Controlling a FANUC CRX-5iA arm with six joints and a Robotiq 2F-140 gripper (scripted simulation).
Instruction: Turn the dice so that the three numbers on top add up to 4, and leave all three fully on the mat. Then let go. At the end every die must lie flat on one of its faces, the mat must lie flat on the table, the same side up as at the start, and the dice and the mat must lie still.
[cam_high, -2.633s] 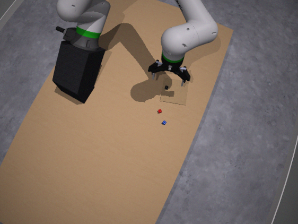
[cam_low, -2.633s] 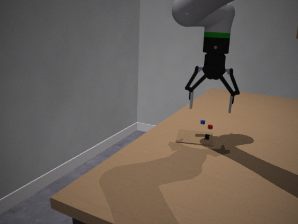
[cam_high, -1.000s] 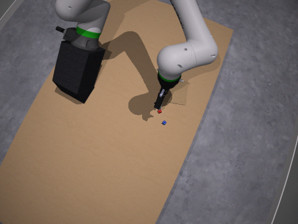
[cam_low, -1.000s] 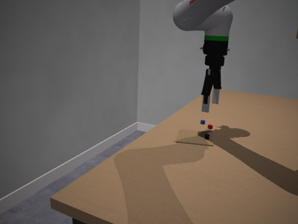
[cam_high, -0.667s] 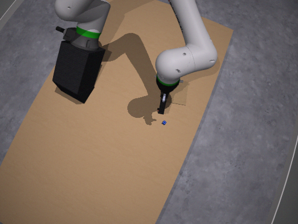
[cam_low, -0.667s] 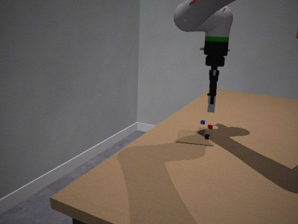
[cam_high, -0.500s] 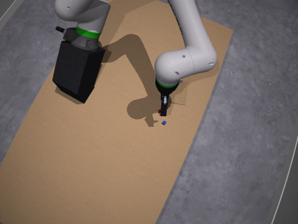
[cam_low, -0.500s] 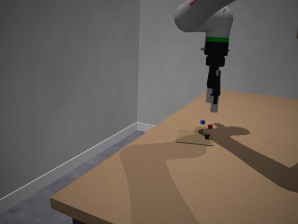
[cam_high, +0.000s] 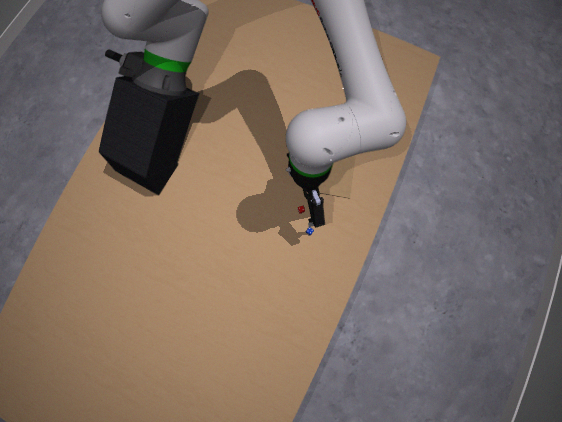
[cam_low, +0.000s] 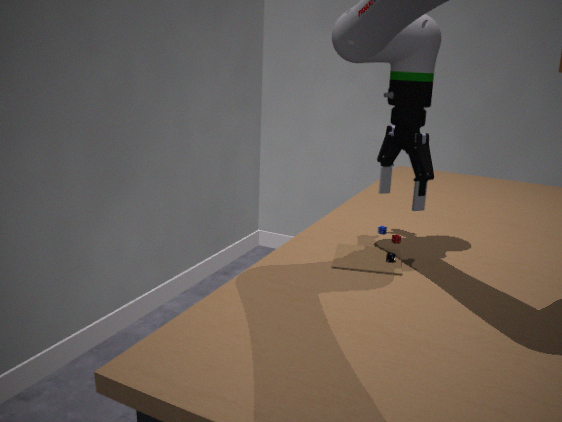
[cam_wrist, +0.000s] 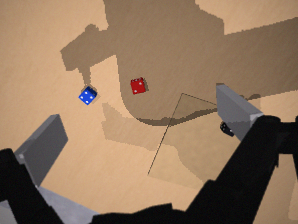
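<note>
My hand is 100 mm above the red die. Also, from my hand: blue die (50 mm ahead, 50 mm to the right, 100 mm below); black die (30 mm behind, 130 mm to the left, 100 mm below); tan mat (20 mm ahead, 140 mm to the left, 110 mm below).
</note>
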